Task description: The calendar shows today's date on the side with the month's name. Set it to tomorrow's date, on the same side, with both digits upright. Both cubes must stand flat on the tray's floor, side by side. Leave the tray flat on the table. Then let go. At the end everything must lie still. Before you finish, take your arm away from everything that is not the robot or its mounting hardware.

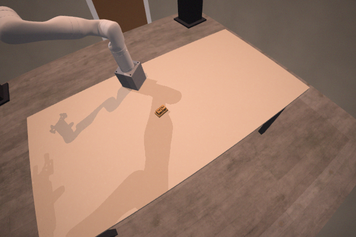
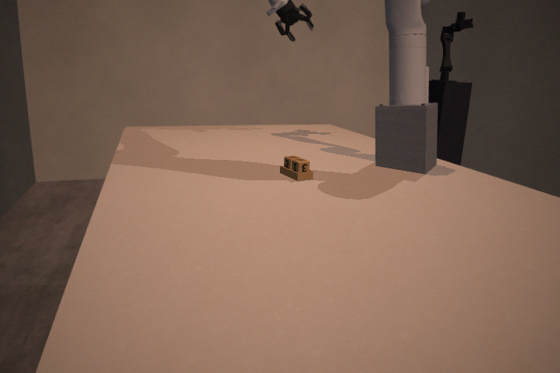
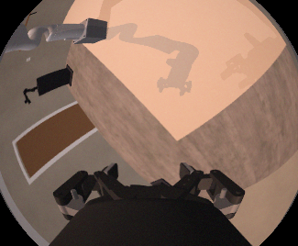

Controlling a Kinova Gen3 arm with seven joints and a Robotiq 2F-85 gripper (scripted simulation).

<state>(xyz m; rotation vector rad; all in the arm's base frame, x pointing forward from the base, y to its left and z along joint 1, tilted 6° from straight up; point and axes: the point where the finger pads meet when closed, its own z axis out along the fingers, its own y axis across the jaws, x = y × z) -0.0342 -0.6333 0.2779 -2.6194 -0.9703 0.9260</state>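
The wooden tray is 67 cm to the left of my hand, 38 cm below it and 35 cm ahead of it.
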